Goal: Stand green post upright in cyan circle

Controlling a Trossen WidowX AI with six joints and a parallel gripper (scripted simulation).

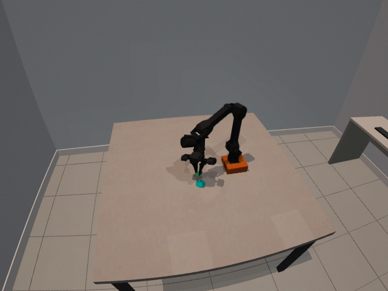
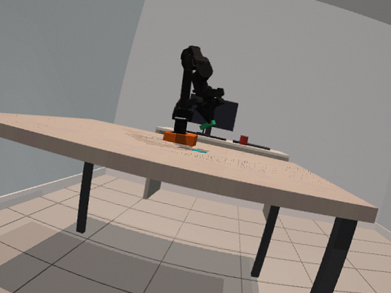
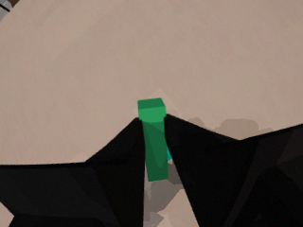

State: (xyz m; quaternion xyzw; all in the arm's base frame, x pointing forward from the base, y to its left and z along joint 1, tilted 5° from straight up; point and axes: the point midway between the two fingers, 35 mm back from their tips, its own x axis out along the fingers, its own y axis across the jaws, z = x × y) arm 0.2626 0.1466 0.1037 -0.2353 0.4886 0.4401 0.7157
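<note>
My gripper tip is 3 cm past the cyan circle, 3 cm to the left of it and 12 cm above it. Round my gripper tip: green post (1 cm behind, 1 cm to the right, 1 cm below).
</note>
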